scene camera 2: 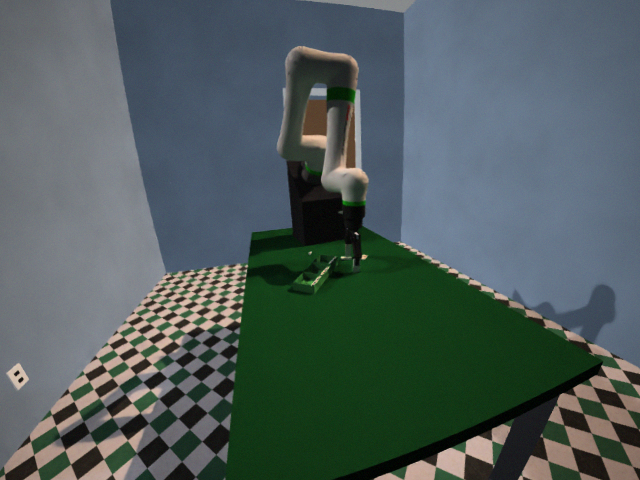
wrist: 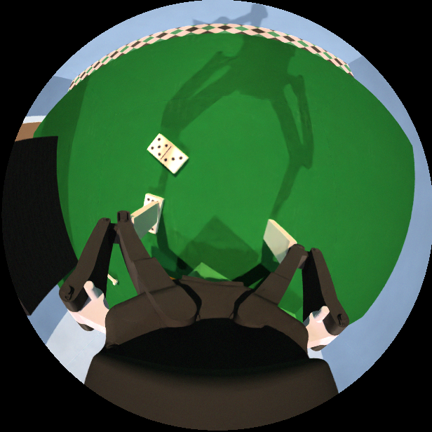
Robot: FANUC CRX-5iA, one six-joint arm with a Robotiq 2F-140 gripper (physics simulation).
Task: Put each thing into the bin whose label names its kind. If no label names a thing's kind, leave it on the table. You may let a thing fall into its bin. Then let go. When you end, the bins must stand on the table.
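Frame: origin at the arm's base, x left, y back, z up, level; metres.
Seen in the pictures: gripper, between the fingertips: (scene camera 2: 351, 264); arm's base, origin of its link: (scene camera 2: 313, 175).
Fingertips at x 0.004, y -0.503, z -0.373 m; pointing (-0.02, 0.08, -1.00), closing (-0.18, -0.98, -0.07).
Pixels of each thing's top centre, then the offset from my fingertips to it. Level surfaces: height alone.
- white domino, centre of its top: (scene camera 2: 363, 256) dy +0.053, dx +0.086, dz +0.002 m
- small white bolt-like piece, centre of its top: (scene camera 2: 310, 251) dy +0.220, dx -0.129, dz +0.008 m
- green table, height of its surface: dz -0.005 m
My gripper (scene camera 2: 353, 262) (wrist: 211, 220) is open and empty, low over the table beside the green bins. The joined row of green bins (scene camera 2: 305, 289) (wrist: 210, 272) stands at an angle on the table; in the wrist view the gripper's body hides most of it. Pale labels run along one side, too small to read. A white domino (scene camera 2: 364, 256) (wrist: 167, 153) lies flat beyond the fingers. A second domino (wrist: 159, 215) lies partly hidden behind the left finger. A small white bolt-like piece (scene camera 2: 310, 252) (wrist: 113, 280) lies past the bins. An orange sliver (wrist: 172, 278) shows by the gripper's body.
The green table (scene camera 2: 392, 361) (wrist: 350, 200) has its long edges left and right in the scene view. The arm's black pedestal (scene camera 2: 317, 219) (wrist: 35, 215) stands at the table's far end, at the left of the wrist view. Walls rise beyond the checkered floor (scene camera 2: 175, 356).
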